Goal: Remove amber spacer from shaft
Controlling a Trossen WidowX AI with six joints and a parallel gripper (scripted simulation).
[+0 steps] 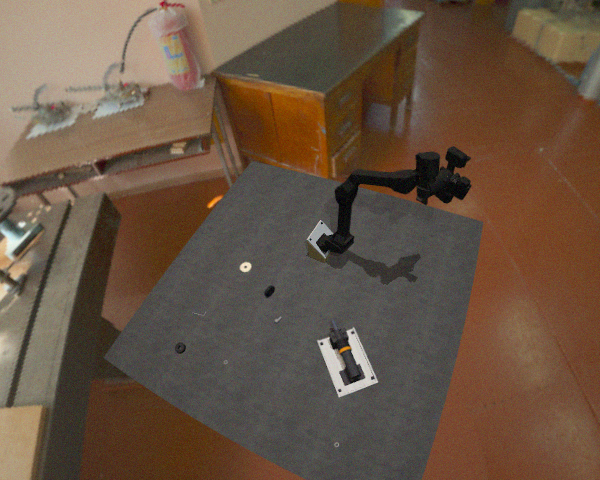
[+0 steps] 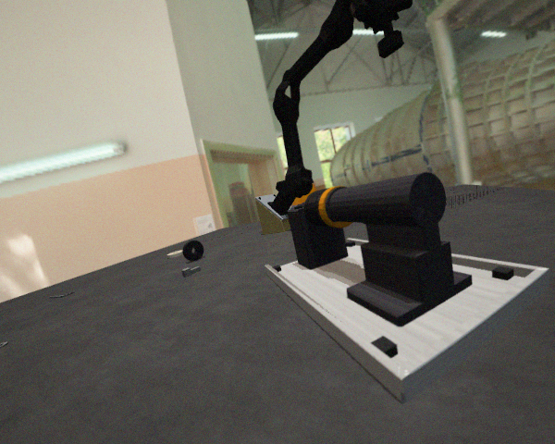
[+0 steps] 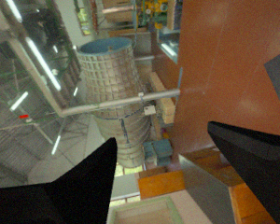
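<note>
Now: gripper tip 56 cm short of the blue-grey shaft, 13 cm to the left of it and 44 cm above it. From my gripper tip the other things lie so: amber spacer (58 cm ahead, 11 cm to the right, 44 cm below); then small grey piece (59 cm ahead, 41 cm to the right, 52 cm below); then white washer (47 cm ahead, 69 cm to the right, 52 cm below).
</note>
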